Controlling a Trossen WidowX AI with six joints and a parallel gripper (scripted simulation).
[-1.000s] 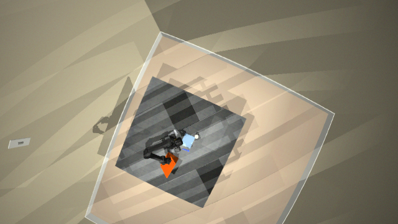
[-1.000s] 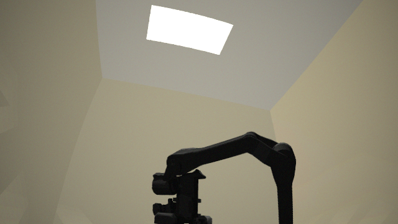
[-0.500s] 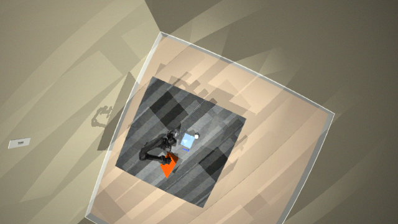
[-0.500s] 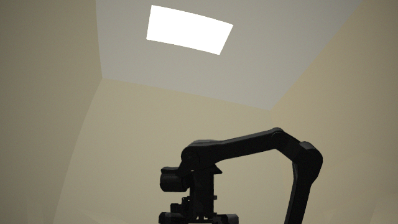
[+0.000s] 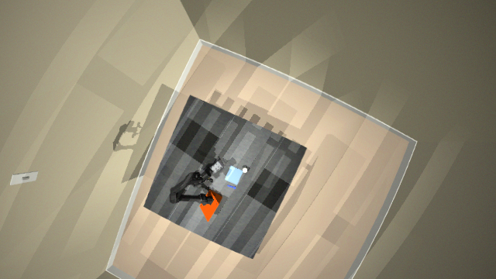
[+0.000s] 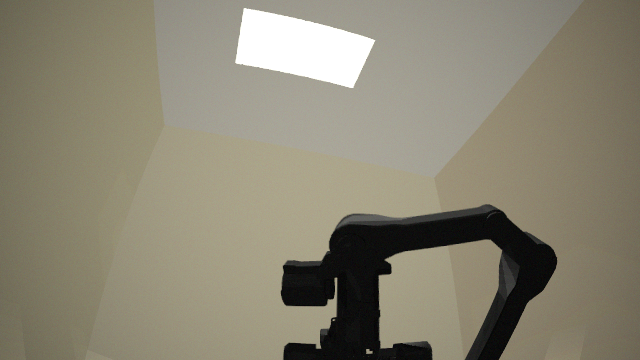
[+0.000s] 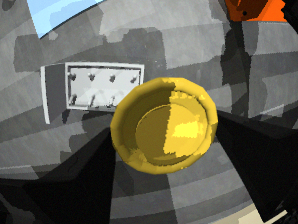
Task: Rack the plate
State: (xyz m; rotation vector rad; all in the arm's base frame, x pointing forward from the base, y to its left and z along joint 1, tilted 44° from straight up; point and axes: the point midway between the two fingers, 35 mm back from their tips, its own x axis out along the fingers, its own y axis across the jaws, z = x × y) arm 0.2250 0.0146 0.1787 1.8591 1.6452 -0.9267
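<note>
The dish rack is 70 mm ahead of my gripper tip, 20 mm to the right of it and 130 mm below it. Round my gripper tip: light blue sheet (80 mm ahead, 210 mm to the right, 150 mm below); then yellow plate (10 mm above); then white cylinder (180 mm ahead, 280 mm to the right, 130 mm below).
</note>
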